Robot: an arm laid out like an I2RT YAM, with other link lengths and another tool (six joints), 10 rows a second.
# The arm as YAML. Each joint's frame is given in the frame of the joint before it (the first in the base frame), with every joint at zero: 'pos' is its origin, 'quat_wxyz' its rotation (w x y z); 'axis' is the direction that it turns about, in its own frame. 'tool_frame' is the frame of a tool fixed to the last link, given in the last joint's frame.
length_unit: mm
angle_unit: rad
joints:
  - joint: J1
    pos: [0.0, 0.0, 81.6]
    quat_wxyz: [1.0, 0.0, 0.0, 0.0]
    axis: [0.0, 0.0, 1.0]
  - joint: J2
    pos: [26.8, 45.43, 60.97]
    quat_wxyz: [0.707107, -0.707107, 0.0, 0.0]
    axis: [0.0, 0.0, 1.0]
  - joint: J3
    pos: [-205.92, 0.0, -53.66]
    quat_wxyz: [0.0, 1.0, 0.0, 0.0]
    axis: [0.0, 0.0, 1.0]
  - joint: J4
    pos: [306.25, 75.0, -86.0]
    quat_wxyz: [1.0, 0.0, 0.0, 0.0]
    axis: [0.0, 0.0, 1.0]
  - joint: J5
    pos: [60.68, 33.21, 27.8]
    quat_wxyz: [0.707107, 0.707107, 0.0, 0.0]
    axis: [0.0, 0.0, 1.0]
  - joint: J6
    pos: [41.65, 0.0, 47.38]
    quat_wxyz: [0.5, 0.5, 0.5, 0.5]
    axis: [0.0, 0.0, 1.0]
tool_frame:
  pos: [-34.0, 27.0, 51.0]
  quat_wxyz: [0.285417, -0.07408, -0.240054, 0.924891]
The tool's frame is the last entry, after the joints.
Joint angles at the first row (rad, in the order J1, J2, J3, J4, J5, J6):
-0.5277 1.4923 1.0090 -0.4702 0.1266 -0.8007
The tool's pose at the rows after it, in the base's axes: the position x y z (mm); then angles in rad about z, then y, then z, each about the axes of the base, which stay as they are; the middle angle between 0 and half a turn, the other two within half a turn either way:
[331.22, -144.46, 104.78, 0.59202, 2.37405, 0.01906]
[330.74, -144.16, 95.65, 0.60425, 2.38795, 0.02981]
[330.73, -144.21, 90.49, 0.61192, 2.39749, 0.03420]
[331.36, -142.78, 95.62, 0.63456, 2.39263, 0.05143]
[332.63, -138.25, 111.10, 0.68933, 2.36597, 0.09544]
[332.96, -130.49, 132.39, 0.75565, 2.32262, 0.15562]
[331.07, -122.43, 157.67, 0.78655, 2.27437, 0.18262]
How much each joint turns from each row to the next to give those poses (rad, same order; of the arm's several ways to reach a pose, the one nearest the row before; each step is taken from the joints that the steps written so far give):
0.0000 0.0253 -0.0037 0.0135 0.0046 -0.0030
0.0000 0.0222 -0.0066 0.0128 -0.0010 -0.0016
0.0001 0.0161 -0.0001 0.0051 0.0013 0.0007
-0.0001 -0.0058 0.0124 -0.0232 -0.0135 0.0079
-0.0005 -0.0274 0.0248 -0.0538 -0.0416 0.0209
0.0005 -0.0441 0.0262 -0.0658 -0.0611 0.0234
0.0030 -0.0613 0.0208 -0.0597 -0.0424 0.0240

